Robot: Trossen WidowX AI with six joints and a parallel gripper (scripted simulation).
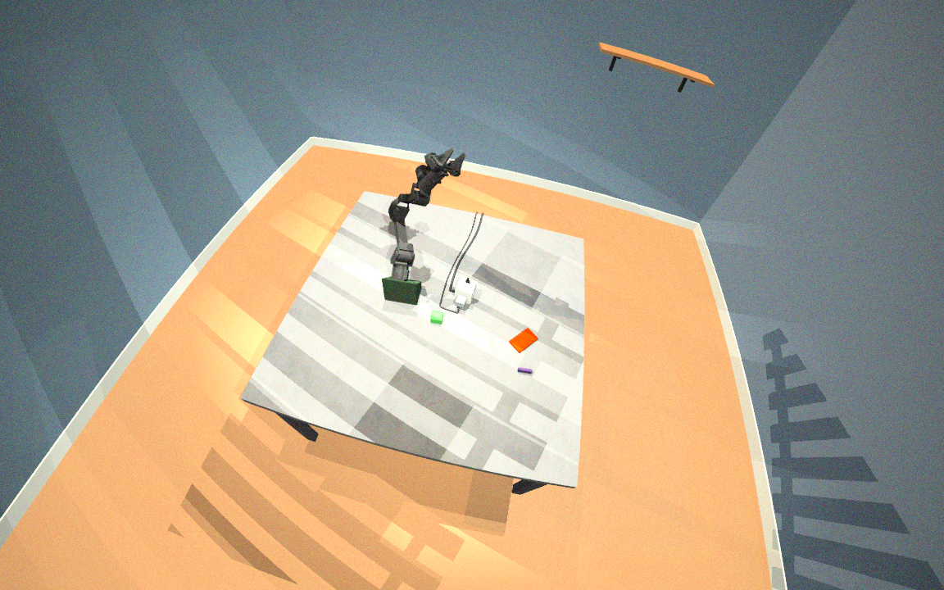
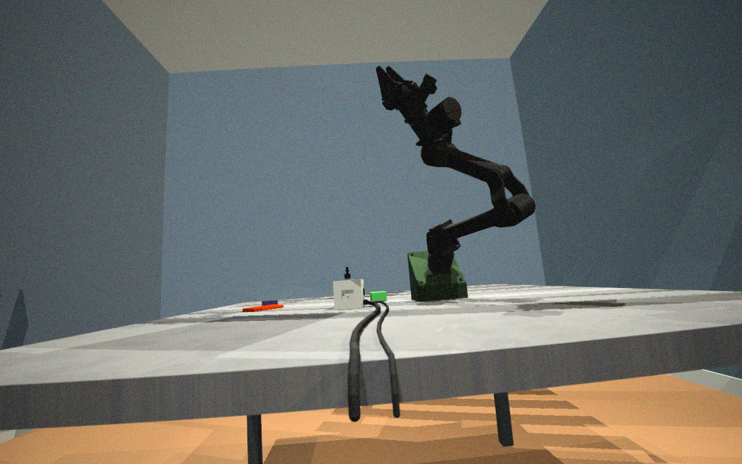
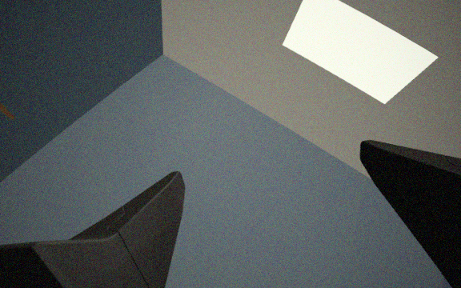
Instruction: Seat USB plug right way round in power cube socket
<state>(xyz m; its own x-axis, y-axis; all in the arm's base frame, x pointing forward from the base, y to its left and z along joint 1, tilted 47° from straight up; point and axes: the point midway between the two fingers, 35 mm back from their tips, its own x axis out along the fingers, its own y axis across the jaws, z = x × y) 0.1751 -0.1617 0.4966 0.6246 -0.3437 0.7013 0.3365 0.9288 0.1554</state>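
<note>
My gripper tip is 12 cm short of the dark USB plug, 18 cm to the left of it and 50 cm above it. Round my gripper tip: purple piece 43 cm ahead, 51 cm to the right, 58 cm below; orange flat piece 41 cm ahead, 37 cm to the right, 59 cm below; green block 3 cm ahead, 35 cm to the right, 58 cm below.
</note>
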